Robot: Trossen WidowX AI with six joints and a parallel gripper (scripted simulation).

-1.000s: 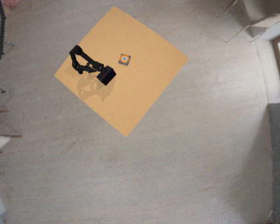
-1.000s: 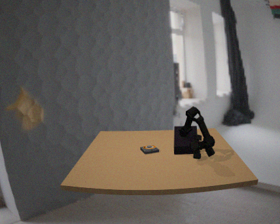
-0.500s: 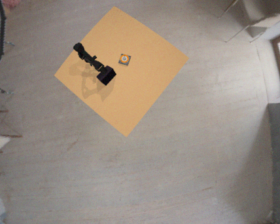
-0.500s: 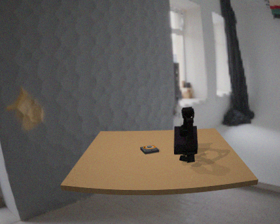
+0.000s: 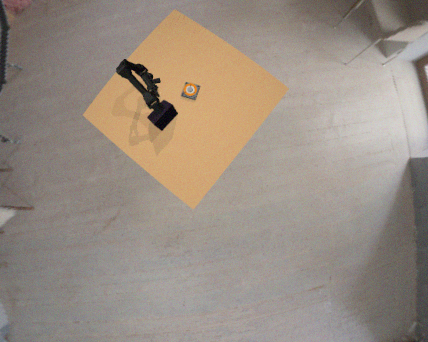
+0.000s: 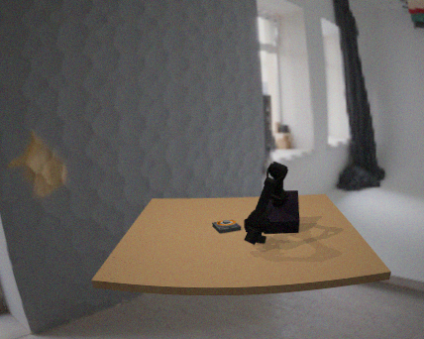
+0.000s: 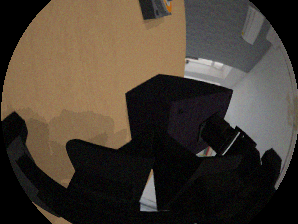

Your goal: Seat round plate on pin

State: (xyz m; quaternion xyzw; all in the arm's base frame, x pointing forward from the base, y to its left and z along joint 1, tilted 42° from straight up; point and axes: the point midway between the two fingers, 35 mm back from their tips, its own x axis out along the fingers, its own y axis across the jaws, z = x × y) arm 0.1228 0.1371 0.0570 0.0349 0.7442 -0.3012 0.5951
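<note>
Right now the grey square base is 180 mm to the right of my gripper tip, 180 mm ahead of it and 40 mm below it.
</note>
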